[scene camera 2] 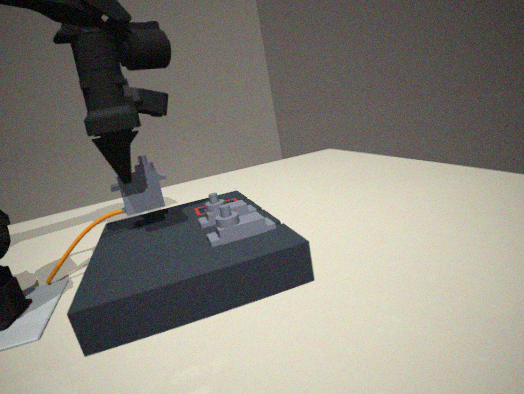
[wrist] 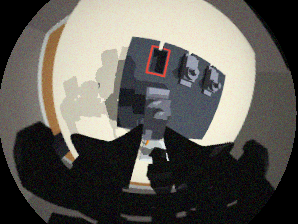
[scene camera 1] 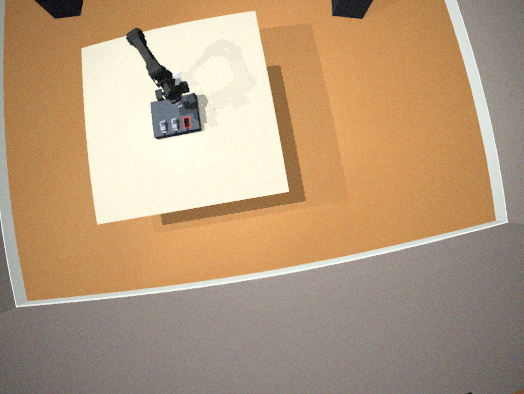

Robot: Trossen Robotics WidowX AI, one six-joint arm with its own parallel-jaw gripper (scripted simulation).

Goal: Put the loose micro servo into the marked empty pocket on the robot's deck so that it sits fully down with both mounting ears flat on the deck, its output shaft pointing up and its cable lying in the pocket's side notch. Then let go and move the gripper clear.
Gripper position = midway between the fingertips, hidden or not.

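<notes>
There's a dark deck (scene camera 2: pixel 148 274), and you get that deck (wrist: pixel 192 112) in the wrist view too, plus scene camera 1 has the deck (scene camera 1: pixel 163 110). Then there's a grey micro servo (scene camera 2: pixel 143 193), and the wrist view has the servo (wrist: pixel 157 104) as well. And the gripper (scene camera 2: pixel 127 181) is there, with the wrist view also giving you the gripper (wrist: pixel 153 127).
</notes>
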